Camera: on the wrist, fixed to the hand. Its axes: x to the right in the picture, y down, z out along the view.
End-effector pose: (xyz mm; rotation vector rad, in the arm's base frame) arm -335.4 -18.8 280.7 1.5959 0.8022 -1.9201
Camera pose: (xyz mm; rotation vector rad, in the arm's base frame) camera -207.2 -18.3 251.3 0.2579 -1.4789 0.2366
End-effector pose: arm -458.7 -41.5 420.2 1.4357 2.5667 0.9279
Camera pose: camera -421.0 -43.5 546.1 -2.5552 1.3496 0.3762
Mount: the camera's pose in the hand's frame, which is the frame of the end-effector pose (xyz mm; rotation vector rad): 6.3 94.2 -91.5 -0.1436 0.7466 -3.0085
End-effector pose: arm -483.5 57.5 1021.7 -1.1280 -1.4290 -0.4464
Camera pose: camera -355.3 28.6 1016.2 -1.8432 1.0074 2.2017
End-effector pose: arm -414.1 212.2 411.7 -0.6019 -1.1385 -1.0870
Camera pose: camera -290.3 170.1 397.9 -1.4766 0.2227 1.9263
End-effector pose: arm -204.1 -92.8 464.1 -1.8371 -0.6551 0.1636
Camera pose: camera -127.1 -186.6 413.5 0.6226 -1.8506 -2.1761
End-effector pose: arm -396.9 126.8 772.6 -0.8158 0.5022 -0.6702
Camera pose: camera -418.5 124.7 642.9 0.5134 0.3945 2.3042
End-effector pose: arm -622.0 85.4 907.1 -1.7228 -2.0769 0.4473
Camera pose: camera -497.1 108.3 941.2 1.7467 -1.5090 -0.9916
